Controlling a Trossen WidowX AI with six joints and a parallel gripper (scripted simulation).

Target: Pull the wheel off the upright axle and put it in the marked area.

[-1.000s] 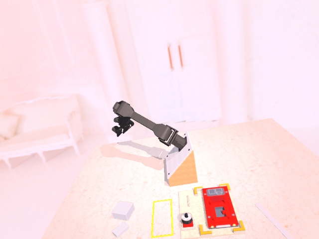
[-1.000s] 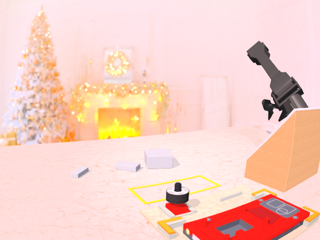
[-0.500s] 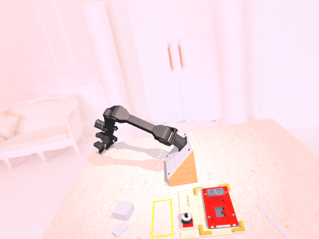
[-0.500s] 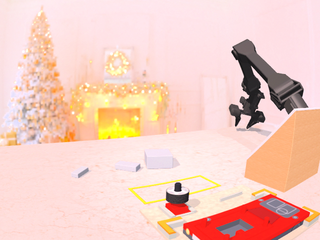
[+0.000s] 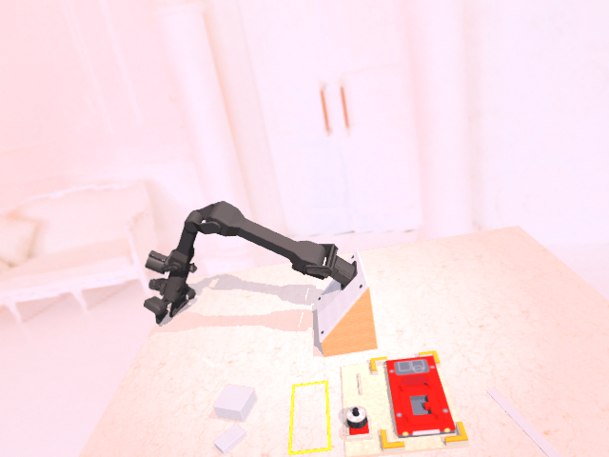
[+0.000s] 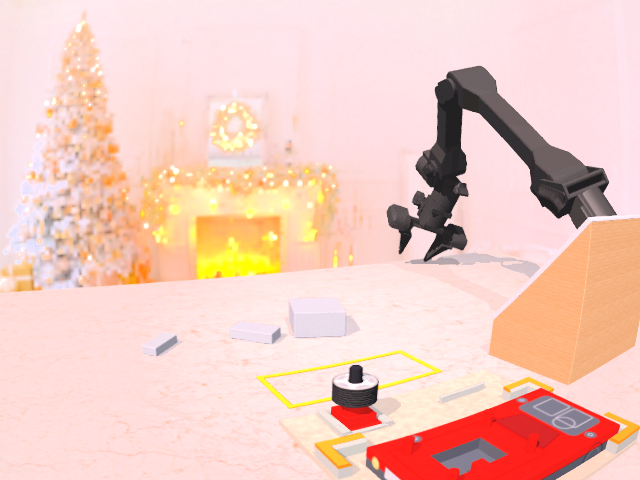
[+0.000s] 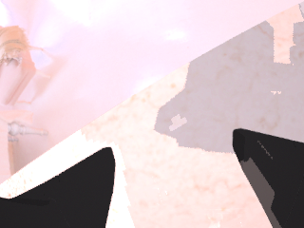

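Right now the wheel is 610 mm to the left of my gripper tip, 460 mm ahead of it and 20 mm above it. From my gripper tip the other things lie so: thin white strip 920 mm to the left, 480 mm ahead, 10 mm below; then upright axle 600 mm to the left, 460 mm ahead, 20 mm above.
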